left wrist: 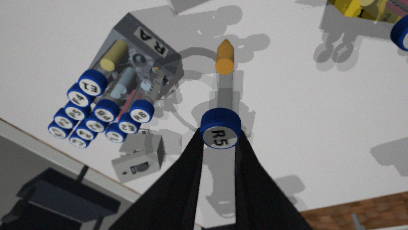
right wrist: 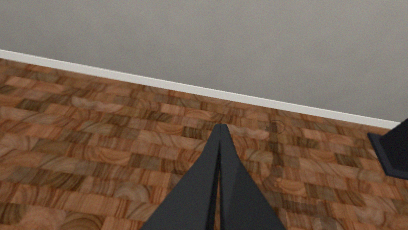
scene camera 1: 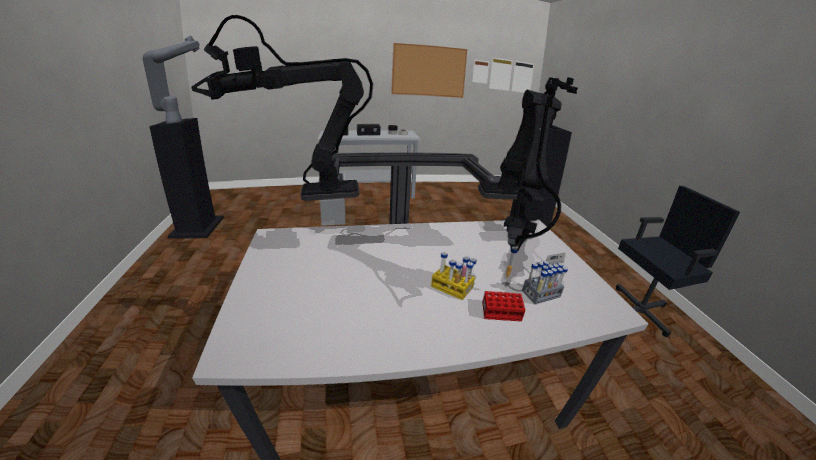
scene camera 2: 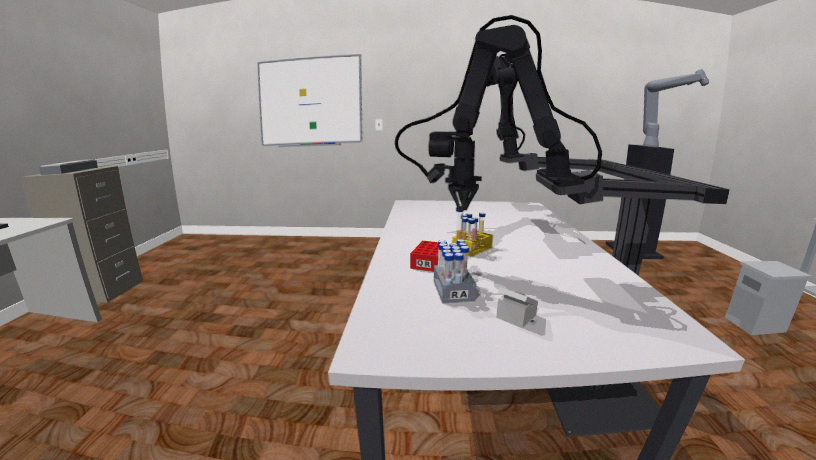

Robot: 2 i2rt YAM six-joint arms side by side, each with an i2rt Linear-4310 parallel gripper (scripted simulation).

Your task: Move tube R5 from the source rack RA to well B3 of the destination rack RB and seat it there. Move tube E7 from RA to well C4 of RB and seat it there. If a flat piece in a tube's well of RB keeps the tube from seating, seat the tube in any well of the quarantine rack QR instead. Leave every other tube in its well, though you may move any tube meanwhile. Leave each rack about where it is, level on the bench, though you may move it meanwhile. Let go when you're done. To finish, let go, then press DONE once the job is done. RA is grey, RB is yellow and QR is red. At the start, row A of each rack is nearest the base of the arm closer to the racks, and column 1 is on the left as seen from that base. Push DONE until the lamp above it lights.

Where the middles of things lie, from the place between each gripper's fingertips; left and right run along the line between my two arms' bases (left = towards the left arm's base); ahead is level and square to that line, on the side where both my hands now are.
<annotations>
I see my left gripper [scene camera 2: 462, 211] 6 cm past the yellow rack RB [scene camera 1: 442, 282], 18 cm to the left of it and 17 cm above it. The rest, counted from my left hand: red rack QR [scene camera 1: 495, 313]: 9 cm ahead, 4 cm to the right, 17 cm below; then grey button box [scene camera 2: 511, 309]: 13 cm behind, 27 cm to the left, 15 cm below; then grey rack RA [scene camera 2: 465, 292]: 2 cm ahead, 15 cm to the left, 17 cm below.
The yellow rack RB lies 84 cm to the left of my right hand [scene camera 1: 192, 88], 66 cm below it and 11 cm ahead of it. Round my right hand: red rack QR: 98 cm to the left, 66 cm below, 26 cm ahead; grey button box: 130 cm to the left, 64 cm below, 4 cm ahead; grey rack RA: 117 cm to the left, 66 cm below, 19 cm ahead.
</annotations>
